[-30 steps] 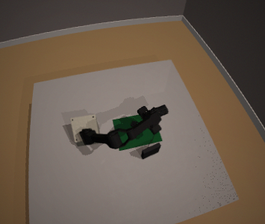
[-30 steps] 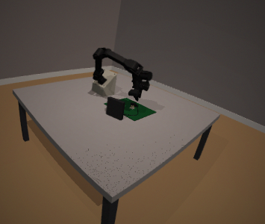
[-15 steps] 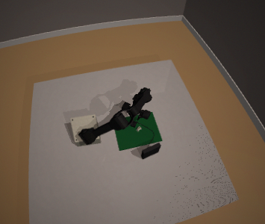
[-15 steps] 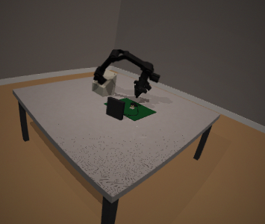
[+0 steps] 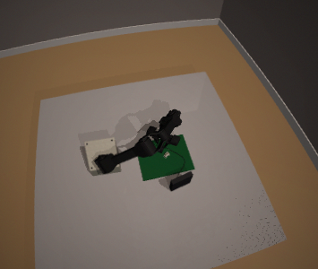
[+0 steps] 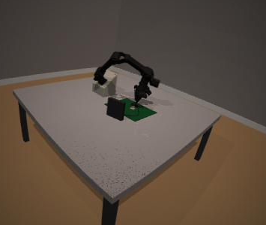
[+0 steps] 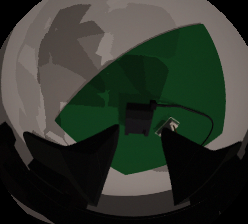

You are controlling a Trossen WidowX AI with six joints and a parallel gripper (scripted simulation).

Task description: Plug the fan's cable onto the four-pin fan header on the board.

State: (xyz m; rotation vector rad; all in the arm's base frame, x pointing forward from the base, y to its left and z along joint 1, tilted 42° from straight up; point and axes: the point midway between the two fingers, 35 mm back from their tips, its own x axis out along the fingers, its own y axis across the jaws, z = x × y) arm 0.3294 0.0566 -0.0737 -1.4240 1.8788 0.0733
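The black plug lies 3 cm below my gripper tip, 1 cm to the right of it and 1 cm behind it. Also, from my gripper tip: green board 6 cm below, 5 cm to the right, 1 cm ahead.
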